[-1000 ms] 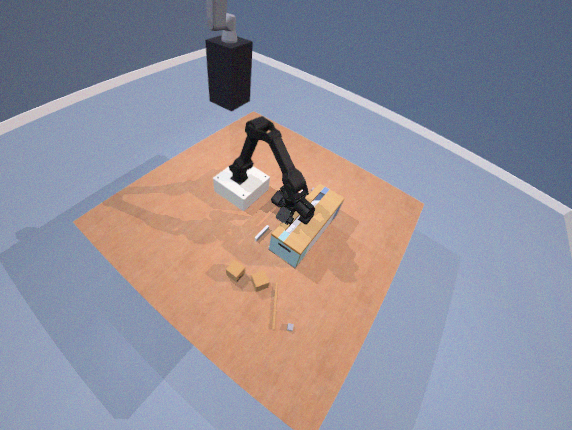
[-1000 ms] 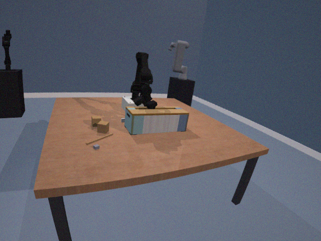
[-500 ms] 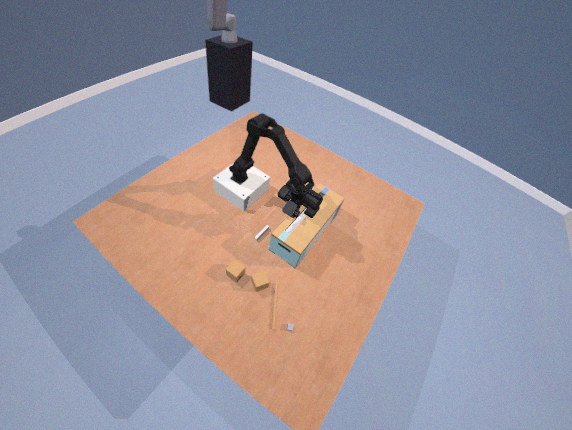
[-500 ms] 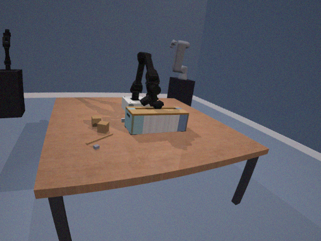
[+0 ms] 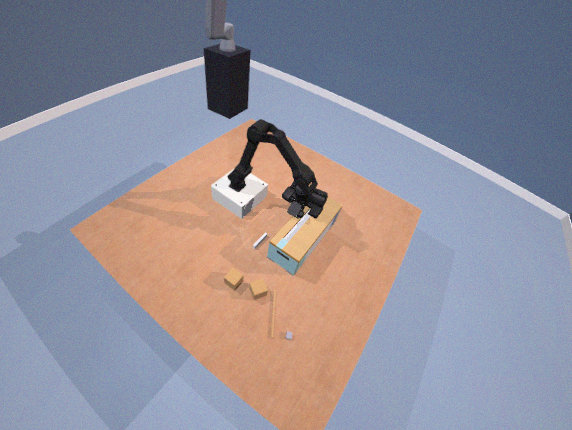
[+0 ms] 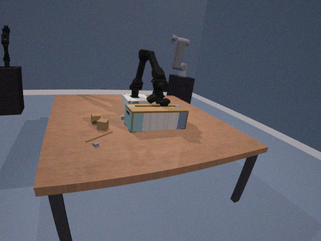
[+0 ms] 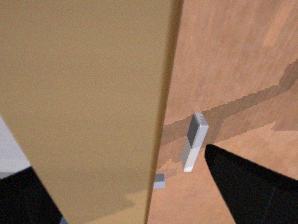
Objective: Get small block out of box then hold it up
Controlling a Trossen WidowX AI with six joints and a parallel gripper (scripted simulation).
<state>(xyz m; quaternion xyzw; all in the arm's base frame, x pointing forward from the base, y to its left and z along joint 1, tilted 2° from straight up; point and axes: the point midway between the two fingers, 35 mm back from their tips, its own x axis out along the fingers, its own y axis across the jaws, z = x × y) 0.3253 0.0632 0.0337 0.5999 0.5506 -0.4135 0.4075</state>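
Now: the brown block 5 cm ahead of my gripper tip and 2 cm to the left of it. From my gripper tip the other things lie so: box 8 cm to the right, 3 cm ahead, 2 cm below; thin wooden stick 46 cm to the right, 15 cm ahead, 8 cm below.
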